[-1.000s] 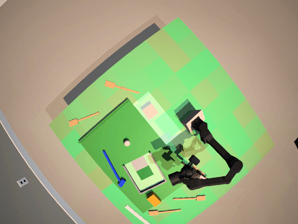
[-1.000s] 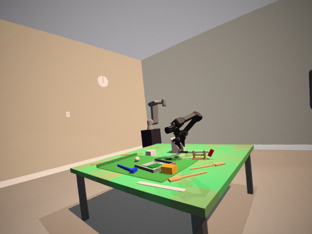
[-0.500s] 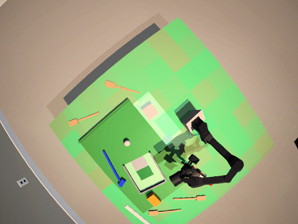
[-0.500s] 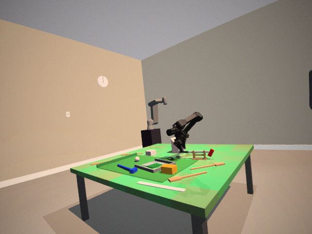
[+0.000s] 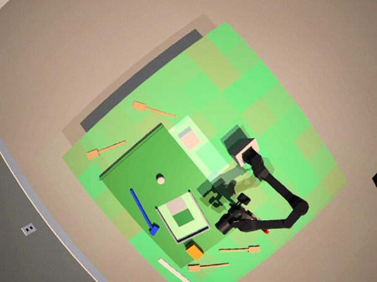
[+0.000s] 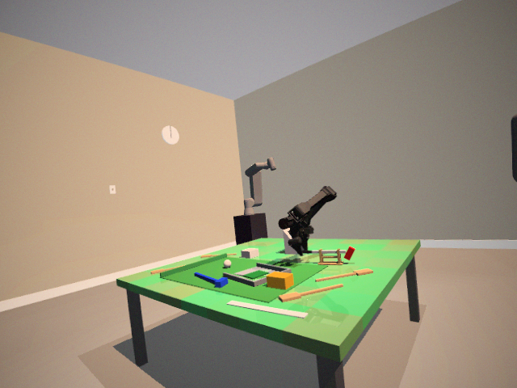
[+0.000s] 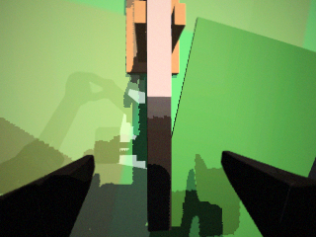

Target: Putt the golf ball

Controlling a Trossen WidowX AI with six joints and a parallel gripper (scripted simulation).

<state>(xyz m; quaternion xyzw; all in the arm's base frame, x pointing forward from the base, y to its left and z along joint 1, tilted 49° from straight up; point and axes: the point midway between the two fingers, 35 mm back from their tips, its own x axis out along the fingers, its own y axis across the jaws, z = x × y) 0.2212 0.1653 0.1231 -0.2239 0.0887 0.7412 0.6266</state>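
Right now the beige block is 430 mm to the right of my gripper tip, 40 mm behind it and 30 mm below it. From my gripper tip the other things lie so: white golf ball (370 mm to the right, 220 mm ahead, 30 mm below); then orange block (340 mm ahead, 80 mm to the left, 20 mm below); then red putter (110 mm to the left, 30 mm behind, 10 mm above).
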